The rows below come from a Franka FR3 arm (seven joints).
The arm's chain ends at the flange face. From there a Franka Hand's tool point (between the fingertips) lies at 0.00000 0.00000 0.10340 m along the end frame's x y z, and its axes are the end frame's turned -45 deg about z.
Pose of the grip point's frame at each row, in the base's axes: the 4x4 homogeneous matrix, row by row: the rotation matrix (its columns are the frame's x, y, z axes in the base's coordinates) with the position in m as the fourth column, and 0 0 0 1 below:
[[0.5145 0.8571 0.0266 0.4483], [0.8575 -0.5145 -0.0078 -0.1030], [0.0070 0.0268 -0.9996 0.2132], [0 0 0 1]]
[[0.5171 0.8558 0.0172 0.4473], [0.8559 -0.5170 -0.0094 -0.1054], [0.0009 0.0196 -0.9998 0.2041], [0 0 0 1]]
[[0.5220 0.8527 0.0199 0.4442], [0.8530 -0.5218 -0.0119 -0.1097], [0.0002 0.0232 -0.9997 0.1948], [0 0 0 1]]
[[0.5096 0.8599 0.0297 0.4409], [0.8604 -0.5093 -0.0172 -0.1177], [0.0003 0.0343 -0.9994 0.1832], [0 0 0 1]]
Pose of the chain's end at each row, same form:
[[0.9699 0.2423 0.0266 0.4455], [0.2425 -0.9702 -0.0078 -0.1022], [0.0239 0.0140 -0.9996 0.3166], [0 0 0 1]]
[[0.9708 0.2395 0.0172 0.4455], [0.2396 -0.9708 -0.0094 -0.1044], [0.0145 0.0132 -0.9998 0.3075], [0 0 0 1]]
[[0.9721 0.2338 0.0199 0.4421], [0.2342 -0.9721 -0.0119 -0.1085], [0.0165 0.0163 -0.9997 0.2982], [0 0 0 1]]
[[0.9684 0.2477 0.0297 0.4378], [0.2483 -0.9685 -0.0172 -0.1159], [0.0245 0.0240 -0.9994 0.2865], [0 0 0 1]]

